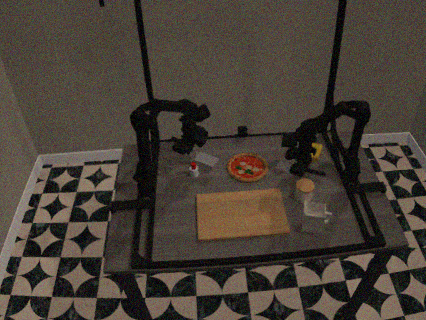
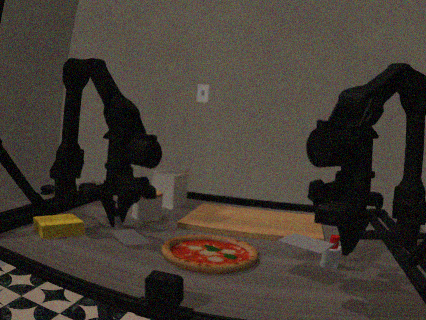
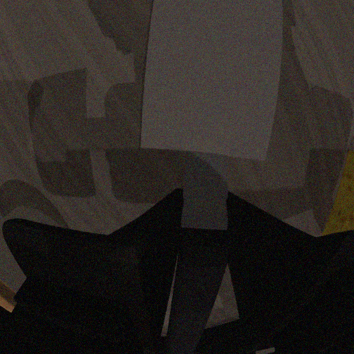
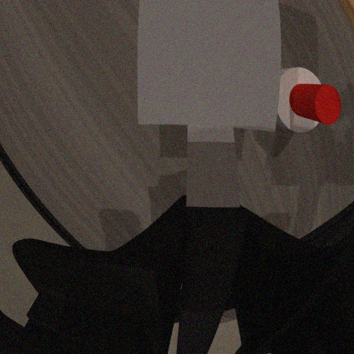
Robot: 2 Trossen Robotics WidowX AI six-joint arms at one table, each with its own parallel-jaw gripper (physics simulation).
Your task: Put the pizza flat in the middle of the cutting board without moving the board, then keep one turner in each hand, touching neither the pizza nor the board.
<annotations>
pizza: image 1; image 2; not seen in image 3 (out of frame); not seen in image 4 (out of frame)
pale container: image 1 314, 215; image 2 173, 184; not seen in image 4 (out of frame)
same spot on pizza: [image 2: 210, 254] = [image 1: 246, 166]
</annotations>
